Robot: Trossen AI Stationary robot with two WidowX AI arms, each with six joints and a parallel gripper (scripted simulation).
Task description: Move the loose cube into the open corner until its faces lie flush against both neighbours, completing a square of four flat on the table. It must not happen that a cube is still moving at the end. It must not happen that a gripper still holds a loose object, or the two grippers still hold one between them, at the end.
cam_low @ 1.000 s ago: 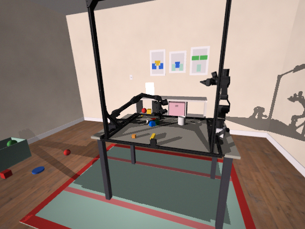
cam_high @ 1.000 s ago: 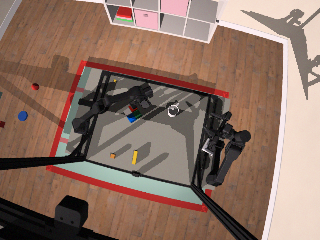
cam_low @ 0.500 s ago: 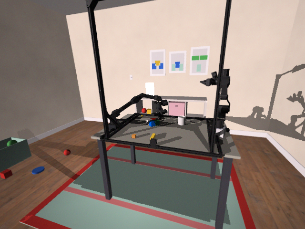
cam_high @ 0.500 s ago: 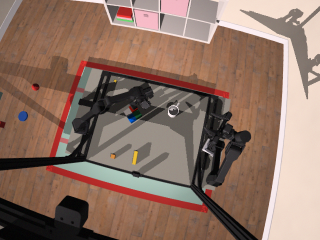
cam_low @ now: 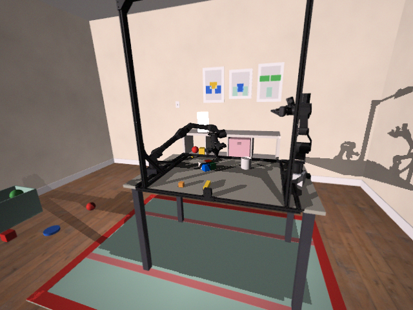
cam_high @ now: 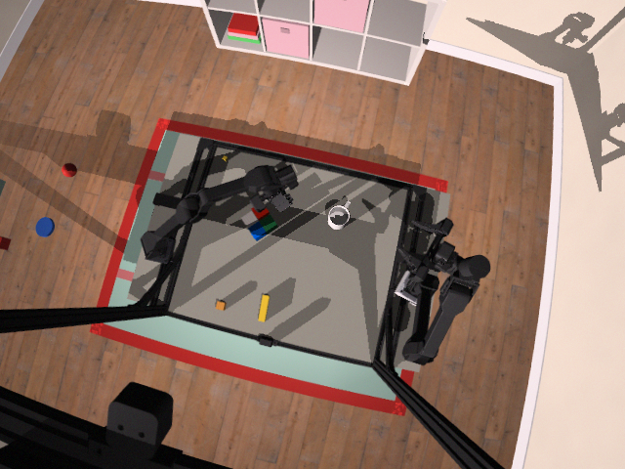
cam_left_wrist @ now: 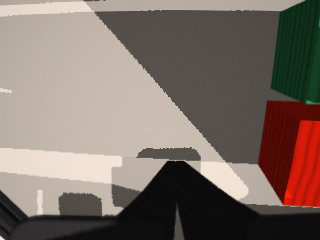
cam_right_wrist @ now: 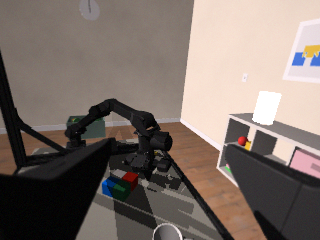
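Right now my left hand is 60 mm past the red cube, 60 mm to the right of it and 70 mm above it. Round my left hand: green cube 100 mm behind, 20 mm to the left, 70 mm below; then blue cube 140 mm behind, 60 mm to the left, 70 mm below; then white cube 100 mm behind, 100 mm to the left, 70 mm below.
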